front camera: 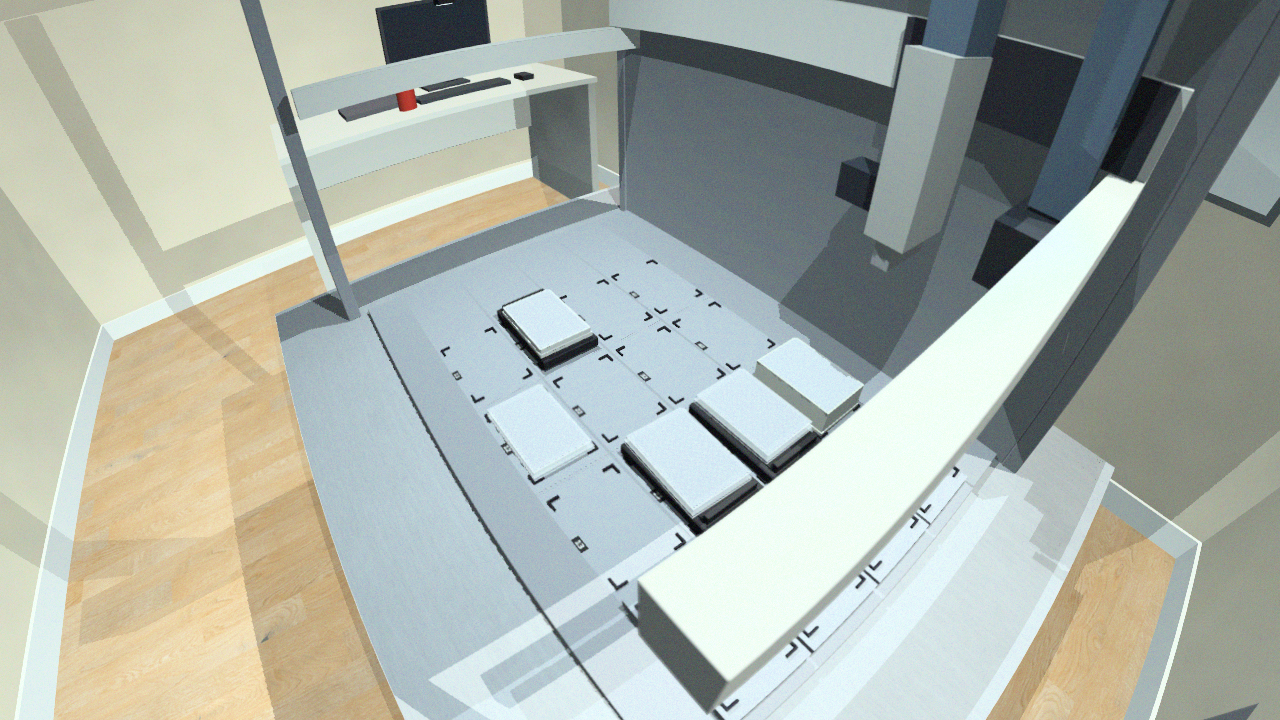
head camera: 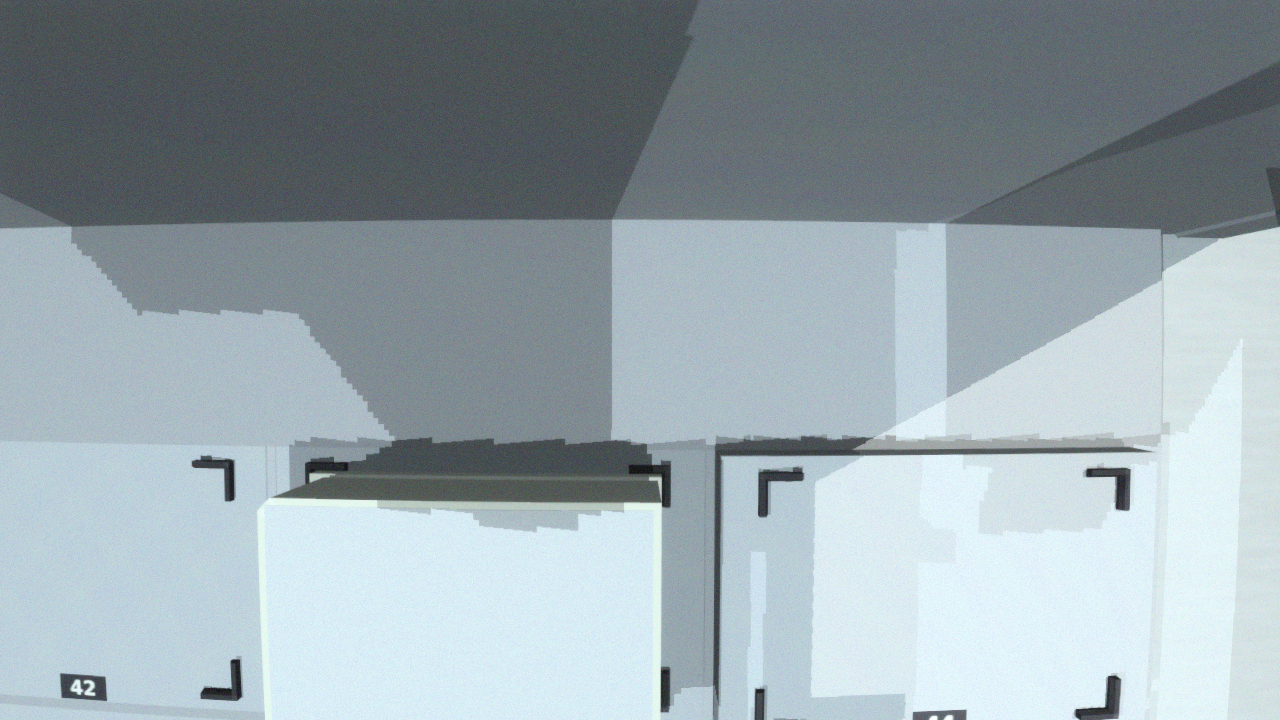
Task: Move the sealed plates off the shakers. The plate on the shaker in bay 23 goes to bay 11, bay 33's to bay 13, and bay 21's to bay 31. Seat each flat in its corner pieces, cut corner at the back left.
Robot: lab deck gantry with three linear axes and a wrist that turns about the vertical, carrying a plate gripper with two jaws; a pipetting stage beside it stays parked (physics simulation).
Scene:
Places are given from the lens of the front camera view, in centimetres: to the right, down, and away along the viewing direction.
tall pale block [front camera: 819, 389]: 23, 4, 66
bay 13 [front camera: 627, 534]: -1, 19, 55
bay 31 [front camera: 608, 310]: -5, -8, 85
bay 11 [front camera: 490, 366]: -22, 1, 75
bay 44 [front camera: 947, 488]: 38, 16, 56
The marked spots on the bay 13 and the bay 31 are 40 cm apart.

